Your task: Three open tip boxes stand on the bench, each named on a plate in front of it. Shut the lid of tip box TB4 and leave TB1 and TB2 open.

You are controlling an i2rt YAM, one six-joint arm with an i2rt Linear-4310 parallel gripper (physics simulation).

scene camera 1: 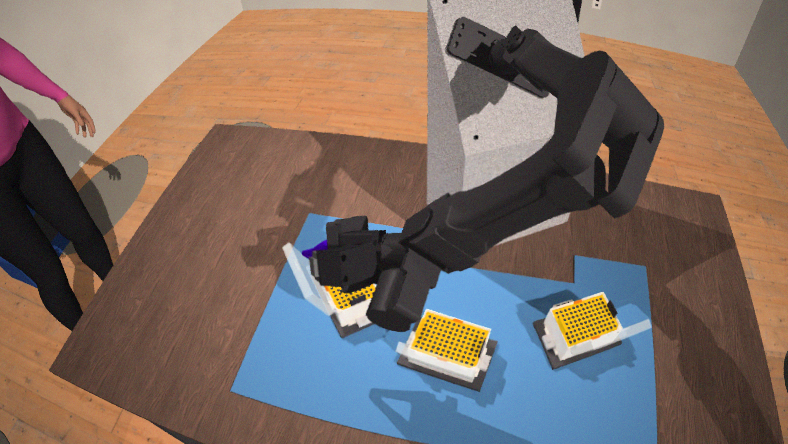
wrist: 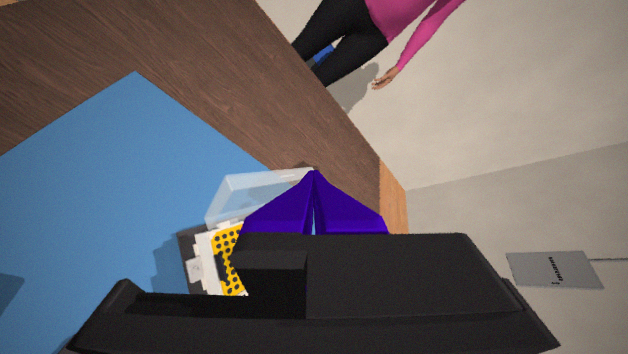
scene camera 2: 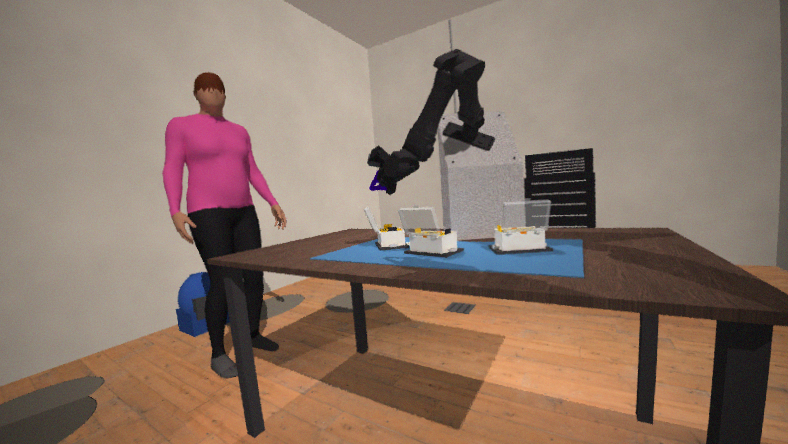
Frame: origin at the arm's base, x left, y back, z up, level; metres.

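Seen in the pictures: gripper, between the fingertips: (scene camera 1: 304, 252) (wrist: 313, 177) (scene camera 2: 370, 189); arm's base, origin of its link: (scene camera 1: 503, 58) (scene camera 2: 468, 136).
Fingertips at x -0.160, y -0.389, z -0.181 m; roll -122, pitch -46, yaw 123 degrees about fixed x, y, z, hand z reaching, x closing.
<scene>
Pixels of each thing's top centre, then the offset from my fingertips to it. Level surfaces: height alone.
- Tip box TB4, centre of its top: (wrist: 264, 257) (scene camera 1: 351, 275) (scene camera 2: 393, 227) dx +0.017, dy +0.080, dz -0.147 m
- middle box, centre of its top: (scene camera 1: 453, 332) (scene camera 2: 434, 230) dx +0.232, dy +0.057, dz -0.147 m
- right box, centre of its top: (scene camera 1: 585, 311) (scene camera 2: 517, 227) dx +0.437, dy +0.197, dz -0.147 m
- blue mat, height of its surface: dz -0.213 m
- brown table, height of its surface: dz -0.216 m
Tip box TB4 (scene camera 1: 358, 316) (scene camera 2: 391, 238) (wrist: 209, 265) stands at the left of the blue mat, partly hidden by the arm in scene camera 1; its name plate is hidden there. Its clear lid (scene camera 1: 304, 282) (scene camera 2: 371, 218) (wrist: 250, 192) stands open, leaning outward to the left. My gripper (scene camera 1: 304, 253) (scene camera 2: 371, 188) (wrist: 313, 177) is shut and empty, its purple fingertips together above TB4 and its lid, with a gap below them in scene camera 2. The middle box (scene camera 1: 449, 341) (scene camera 2: 432, 242) and right box (scene camera 1: 587, 322) (scene camera 2: 520, 239) are open; their plates are not readable.
The blue mat (scene camera 1: 308, 375) (scene camera 2: 562, 259) lies on the brown table (scene camera 1: 165, 264) (scene camera 2: 661, 259). A grey pedestal (scene camera 1: 496, 159) (scene camera 2: 482, 193) rises behind the mat. A person (scene camera 1: 16, 137) (scene camera 2: 212, 159) (wrist: 400, 20) stands beyond the table's left edge.
</scene>
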